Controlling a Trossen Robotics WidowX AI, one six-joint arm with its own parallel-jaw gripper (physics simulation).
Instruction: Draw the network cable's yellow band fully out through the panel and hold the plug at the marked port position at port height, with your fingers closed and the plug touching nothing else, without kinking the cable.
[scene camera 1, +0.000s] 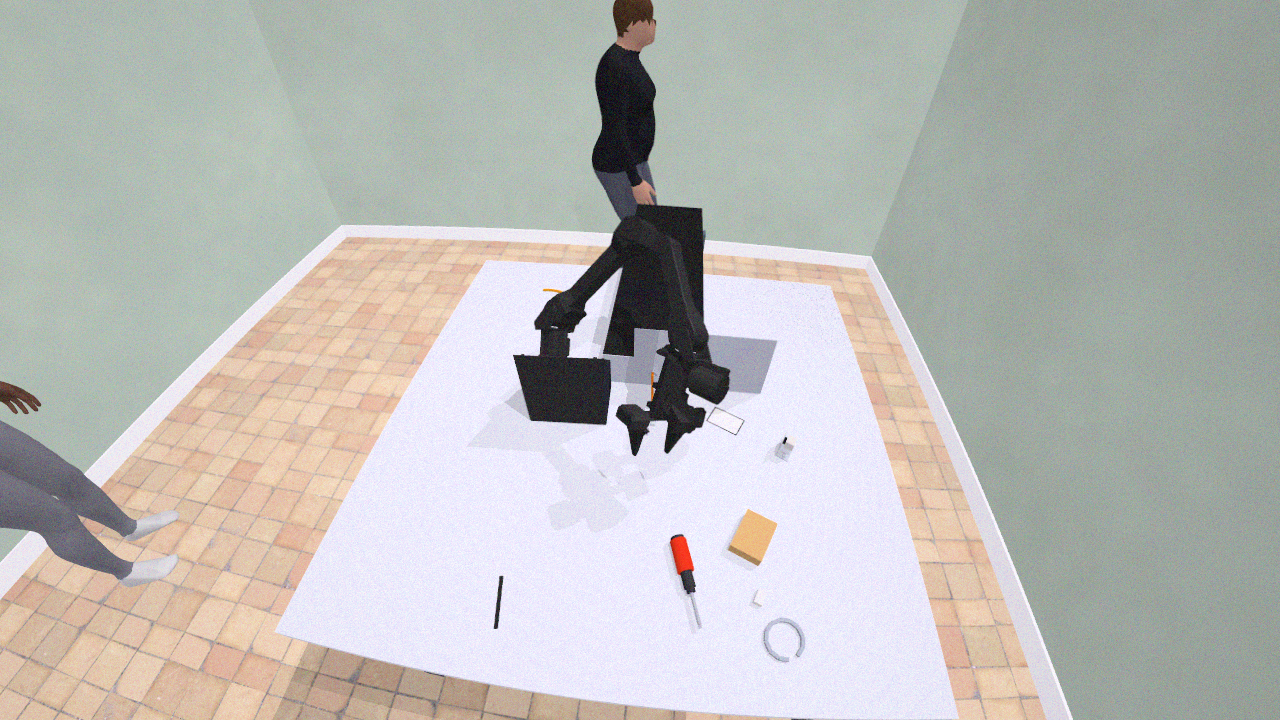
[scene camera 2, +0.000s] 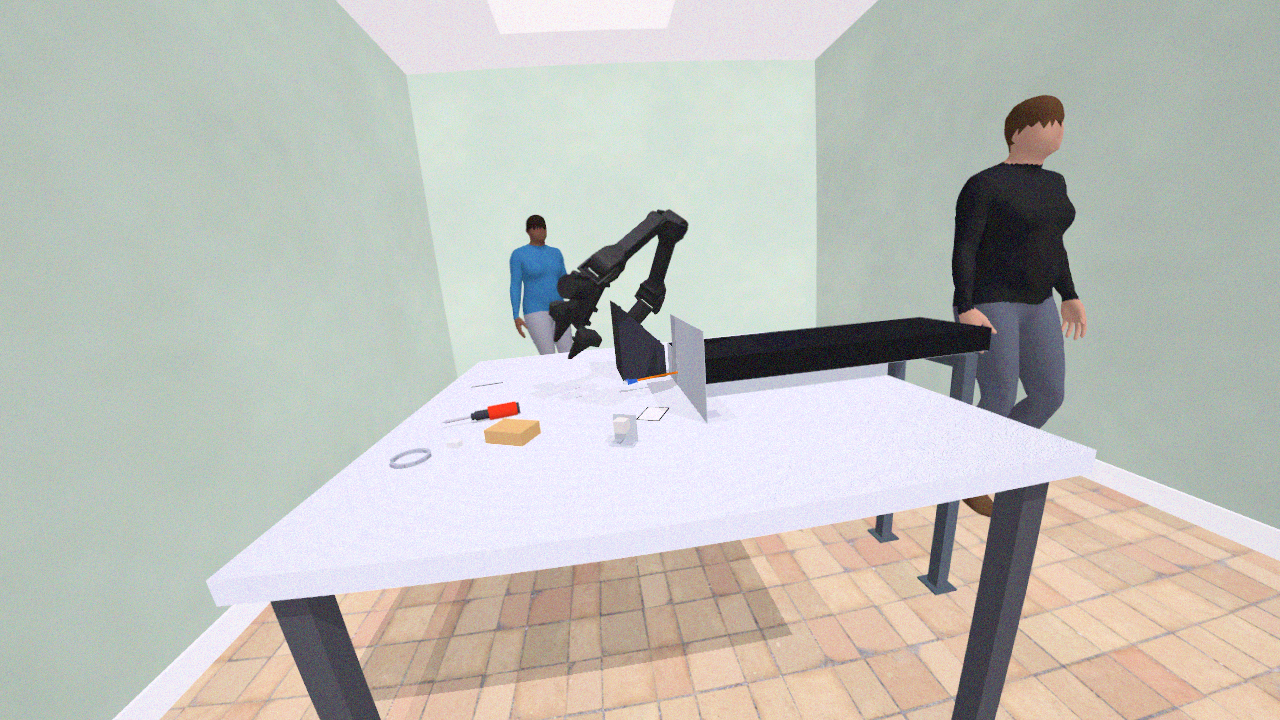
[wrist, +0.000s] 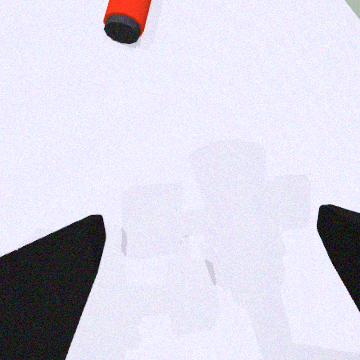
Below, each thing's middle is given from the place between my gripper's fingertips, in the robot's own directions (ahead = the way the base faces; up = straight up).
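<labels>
Measured from the orange-tan block (scene camera 1: 755, 532), my gripper is 21 cm short of it, 14 cm to the left of it and 13 cm above it. I also see the grey panel (scene camera 1: 749, 359), which is 19 cm ahead of my hand, 28 cm to the left of it and 4 cm below it.
</labels>
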